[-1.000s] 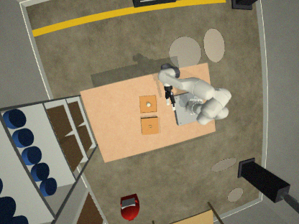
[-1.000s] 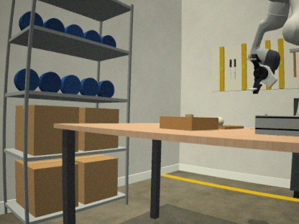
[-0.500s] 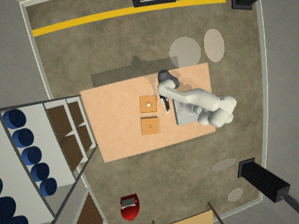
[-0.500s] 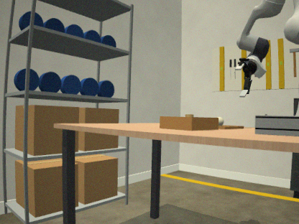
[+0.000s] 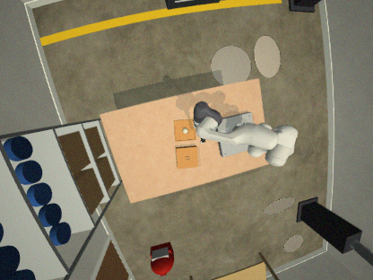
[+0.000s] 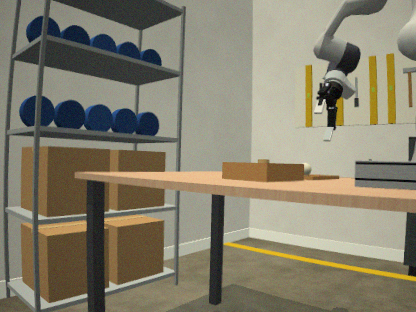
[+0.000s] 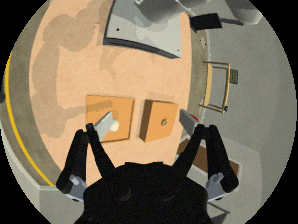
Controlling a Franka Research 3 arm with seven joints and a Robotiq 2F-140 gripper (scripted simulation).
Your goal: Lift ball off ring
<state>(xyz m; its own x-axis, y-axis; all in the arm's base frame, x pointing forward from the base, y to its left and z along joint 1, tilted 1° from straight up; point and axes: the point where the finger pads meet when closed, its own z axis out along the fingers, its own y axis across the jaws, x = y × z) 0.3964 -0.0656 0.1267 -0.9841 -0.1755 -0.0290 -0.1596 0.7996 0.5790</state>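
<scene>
Right now my hand is 8 cm short of the pale ball, 2 cm to the left of it and 16 cm above it. Also, from my hand: stand: 10 cm ahead, 23 cm to the left, 15 cm below; then shallow tray: 8 cm ahead, 2 cm to the right, 19 cm below.
</scene>
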